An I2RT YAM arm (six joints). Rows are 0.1 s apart.
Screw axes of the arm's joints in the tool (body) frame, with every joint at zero. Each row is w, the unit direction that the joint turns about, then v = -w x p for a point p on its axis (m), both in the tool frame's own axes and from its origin. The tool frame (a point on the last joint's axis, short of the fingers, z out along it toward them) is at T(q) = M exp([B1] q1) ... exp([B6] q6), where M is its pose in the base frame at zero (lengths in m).
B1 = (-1, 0, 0, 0.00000, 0.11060, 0.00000)
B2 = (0, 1, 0, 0.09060, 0.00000, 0.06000)
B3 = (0, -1, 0, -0.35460, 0.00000, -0.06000)
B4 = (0, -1, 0, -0.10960, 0.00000, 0.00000)
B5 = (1, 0, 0, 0.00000, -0.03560, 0.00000)
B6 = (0, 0, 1, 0.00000, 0.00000, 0.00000)
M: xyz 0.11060 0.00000 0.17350 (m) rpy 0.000 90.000 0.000 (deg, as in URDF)
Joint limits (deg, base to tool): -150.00..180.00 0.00..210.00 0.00..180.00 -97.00..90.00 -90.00..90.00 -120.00..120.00
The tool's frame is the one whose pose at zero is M.
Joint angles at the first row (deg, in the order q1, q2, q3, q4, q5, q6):
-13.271 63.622 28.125 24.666 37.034 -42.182
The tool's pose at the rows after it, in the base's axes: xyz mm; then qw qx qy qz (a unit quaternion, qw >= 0):
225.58 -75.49 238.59 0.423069 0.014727 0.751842 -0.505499
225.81 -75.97 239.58 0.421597 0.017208 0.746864 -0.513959
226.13 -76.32 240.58 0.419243 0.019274 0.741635 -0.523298
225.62 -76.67 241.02 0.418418 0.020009 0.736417 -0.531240
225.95 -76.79 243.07 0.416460 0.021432 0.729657 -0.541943
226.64 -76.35 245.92 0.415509 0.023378 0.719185 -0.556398
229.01 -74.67 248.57 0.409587 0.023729 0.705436 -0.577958
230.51 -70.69 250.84 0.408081 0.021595 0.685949 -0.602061
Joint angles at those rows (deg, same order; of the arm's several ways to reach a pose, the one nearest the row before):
-13.271 63.470 27.774 26.189 37.541 -43.124
-13.272 63.682 27.686 27.471 38.376 -44.002
-13.226 63.938 27.599 28.853 39.322 -45.051
-13.271 64.005 27.260 30.353 39.884 -46.110
-13.169 64.203 27.247 31.971 40.865 -47.510
-12.879 64.572 27.160 34.661 42.198 -49.538
-12.114 65.687 27.073 38.903 44.488 -52.951
-10.881 66.936 26.336 45.451 46.689 -57.601

